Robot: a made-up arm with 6 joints. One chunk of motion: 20 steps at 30 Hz.
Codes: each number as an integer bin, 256 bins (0 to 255) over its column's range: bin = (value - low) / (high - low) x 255, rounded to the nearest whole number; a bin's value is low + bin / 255 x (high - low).
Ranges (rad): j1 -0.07..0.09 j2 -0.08..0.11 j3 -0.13..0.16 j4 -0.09..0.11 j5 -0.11..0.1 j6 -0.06..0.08
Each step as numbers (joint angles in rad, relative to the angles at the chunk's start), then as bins.
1 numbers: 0.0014 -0.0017 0.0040 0.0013 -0.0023 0.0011
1 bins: 114 105 118 116 131 111
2 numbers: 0.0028 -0.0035 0.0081 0.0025 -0.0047 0.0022
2 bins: 116 103 121 118 128 113
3 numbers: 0.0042 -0.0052 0.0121 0.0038 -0.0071 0.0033
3 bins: 118 100 125 120 125 115
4 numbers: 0.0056 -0.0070 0.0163 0.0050 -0.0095 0.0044
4 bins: 120 98 129 121 122 117
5 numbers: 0.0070 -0.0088 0.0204 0.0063 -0.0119 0.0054
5 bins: 123 96 132 123 119 119
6 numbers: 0.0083 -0.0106 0.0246 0.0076 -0.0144 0.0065
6 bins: 125 93 136 124 116 121
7 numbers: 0.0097 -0.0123 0.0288 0.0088 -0.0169 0.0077
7 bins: 127 91 140 126 113 123
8 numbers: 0.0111 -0.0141 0.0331 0.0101 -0.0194 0.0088
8 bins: 129 88 143 128 110 125
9 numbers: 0.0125 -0.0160 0.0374 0.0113 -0.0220 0.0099
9 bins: 131 86 147 129 107 127
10 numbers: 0.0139 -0.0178 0.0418 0.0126 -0.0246 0.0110
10 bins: 134 83 151 131 104 129
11 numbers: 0.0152 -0.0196 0.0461 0.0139 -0.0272 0.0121
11 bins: 136 81 155 132 101 131
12 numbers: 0.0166 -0.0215 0.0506 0.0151 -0.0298 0.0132
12 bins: 138 79 159 134 97 133
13 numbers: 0.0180 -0.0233 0.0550 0.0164 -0.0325 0.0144
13 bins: 140 76 163 136 94 136
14 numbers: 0.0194 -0.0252 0.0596 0.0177 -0.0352 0.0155
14 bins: 142 74 167 137 91 138
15 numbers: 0.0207 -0.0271 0.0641 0.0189 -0.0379 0.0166
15 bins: 145 71 171 139 88 140
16 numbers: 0.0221 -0.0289 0.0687 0.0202 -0.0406 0.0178
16 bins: 147 69 175 141 84 142
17 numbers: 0.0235 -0.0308 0.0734 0.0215 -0.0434 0.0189
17 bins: 149 66 179 142 81 144
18 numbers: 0.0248 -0.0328 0.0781 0.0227 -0.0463 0.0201
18 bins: 151 63 183 144 77 146
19 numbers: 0.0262 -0.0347 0.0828 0.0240 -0.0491 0.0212
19 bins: 153 61 187 145 74 148
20 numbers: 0.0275 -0.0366 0.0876 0.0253 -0.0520 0.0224
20 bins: 155 58 191 147 70 150
